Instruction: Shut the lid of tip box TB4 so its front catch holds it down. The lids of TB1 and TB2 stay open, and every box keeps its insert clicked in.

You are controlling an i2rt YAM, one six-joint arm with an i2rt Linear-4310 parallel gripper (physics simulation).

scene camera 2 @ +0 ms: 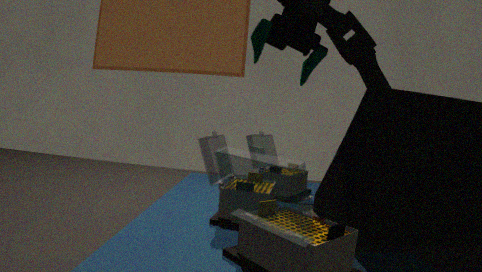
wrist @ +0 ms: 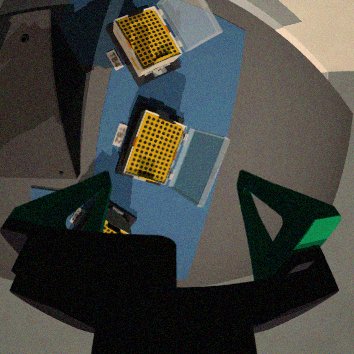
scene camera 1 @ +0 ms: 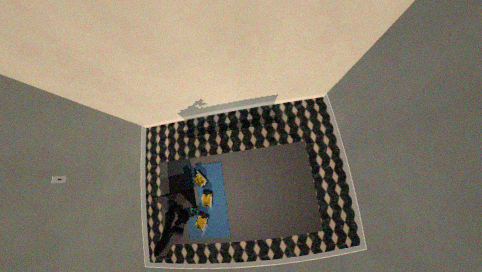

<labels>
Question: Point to a clear lid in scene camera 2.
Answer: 208,144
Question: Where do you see a clear lid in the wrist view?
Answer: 200,156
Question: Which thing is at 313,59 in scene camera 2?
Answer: My gripper.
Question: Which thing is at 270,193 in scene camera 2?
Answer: A clear lid.
</labels>
